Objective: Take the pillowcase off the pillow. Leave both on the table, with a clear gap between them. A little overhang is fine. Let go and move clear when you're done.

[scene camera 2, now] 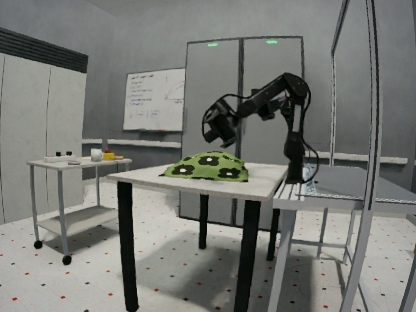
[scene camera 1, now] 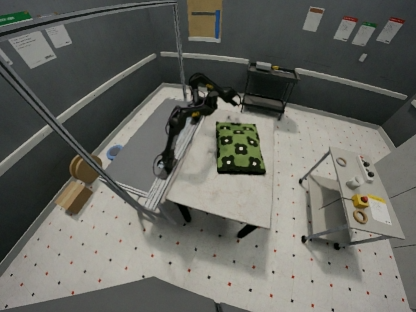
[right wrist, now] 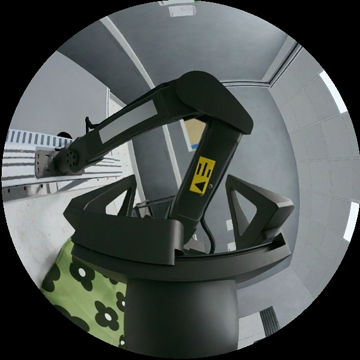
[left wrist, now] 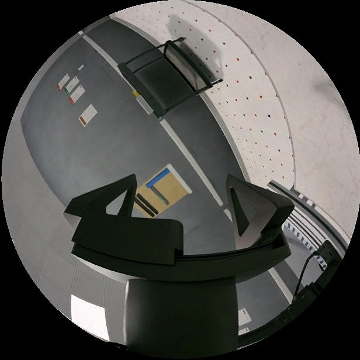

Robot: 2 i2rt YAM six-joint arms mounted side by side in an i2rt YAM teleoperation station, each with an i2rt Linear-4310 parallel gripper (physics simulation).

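Observation:
A green pillowcase with black flowers and white centres (scene camera 1: 240, 148) (scene camera 2: 207, 167) (right wrist: 95, 295) lies on the table (scene camera 1: 215, 200) (scene camera 2: 135, 174) as one plump, domed shape with a dark edge. The pillow is hidden inside it; no bare pillow surface shows. My left gripper (scene camera 1: 236, 101) (scene camera 2: 220, 140) (left wrist: 181, 178) is open and empty, in the air beyond the pillowcase's far end in scene camera 1. My right gripper is open and empty, raised near the left arm; its fingers are hard to make out in the scene views. Neither gripper touches the cloth.
The left arm's forearm (right wrist: 192, 175) stands close in front of my right gripper. A black cart (scene camera 1: 272, 75) (left wrist: 155, 85) stands beyond the table. A pale cart (scene camera 1: 330, 195) (scene camera 2: 80, 165) holds small items at its side. The metal frame (scene camera 1: 180, 50) (scene camera 2: 375, 100) rises beside the arms.

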